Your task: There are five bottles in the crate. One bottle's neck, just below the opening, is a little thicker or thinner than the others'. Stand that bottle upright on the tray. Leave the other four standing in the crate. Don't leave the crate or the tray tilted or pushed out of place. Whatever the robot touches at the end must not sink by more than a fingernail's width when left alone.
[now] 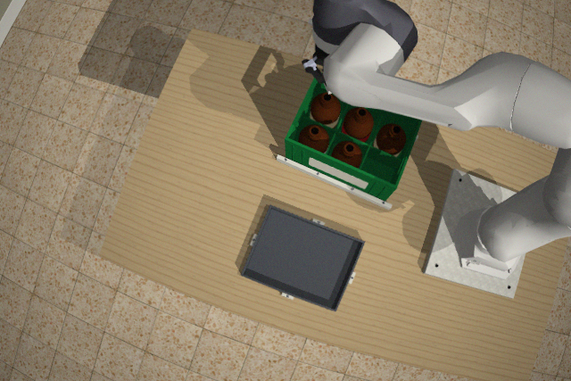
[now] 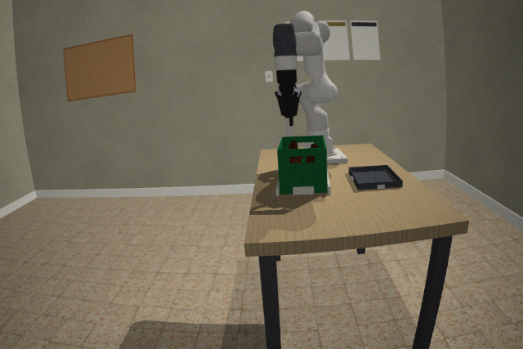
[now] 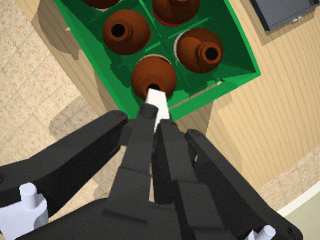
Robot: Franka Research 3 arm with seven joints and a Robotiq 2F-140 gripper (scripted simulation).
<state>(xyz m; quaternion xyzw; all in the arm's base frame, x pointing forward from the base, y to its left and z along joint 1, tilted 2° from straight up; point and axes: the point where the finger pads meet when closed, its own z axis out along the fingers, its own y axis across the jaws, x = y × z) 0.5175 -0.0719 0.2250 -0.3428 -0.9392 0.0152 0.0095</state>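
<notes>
The glass bottle lies 10 cm behind my hand, 8 cm to the left of it and 17 cm below it. Round my hand: green crate: 9 cm behind, 4 cm to the left, 17 cm below; then dark grey tray: 13 cm behind, 34 cm to the left, 24 cm below.
</notes>
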